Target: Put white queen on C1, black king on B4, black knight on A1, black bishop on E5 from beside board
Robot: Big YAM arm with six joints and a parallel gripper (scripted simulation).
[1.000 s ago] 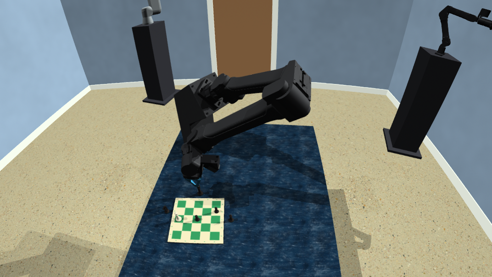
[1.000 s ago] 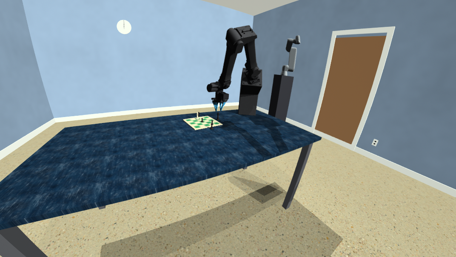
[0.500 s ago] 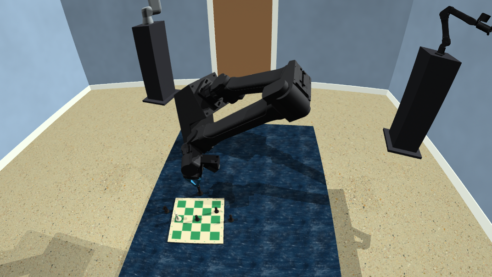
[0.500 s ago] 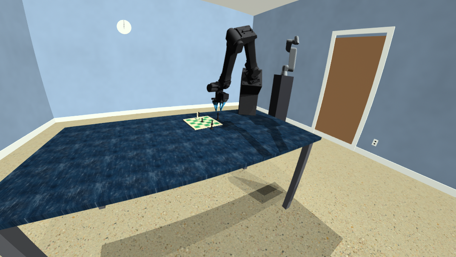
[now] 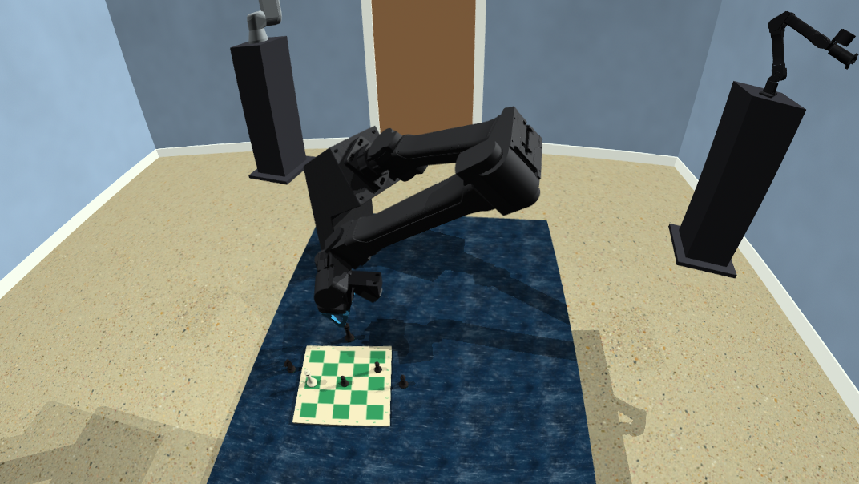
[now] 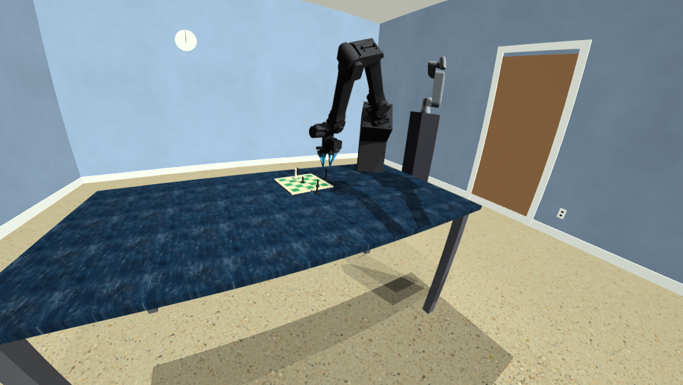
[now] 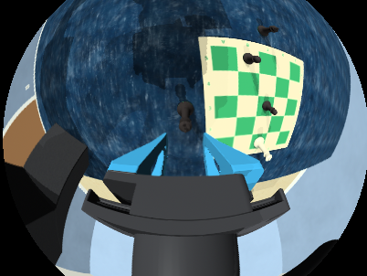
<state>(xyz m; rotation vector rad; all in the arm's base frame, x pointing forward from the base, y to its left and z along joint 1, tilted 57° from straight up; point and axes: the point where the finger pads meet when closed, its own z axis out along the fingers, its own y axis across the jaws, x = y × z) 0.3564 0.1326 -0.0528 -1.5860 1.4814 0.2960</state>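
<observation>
My gripper is now 50 mm above the black king. The rest, counted from my hand: white queen: 160 mm ahead, 20 mm to the right, 50 mm below; then cream board: 130 mm ahead, 60 mm to the left, 80 mm below.
</observation>
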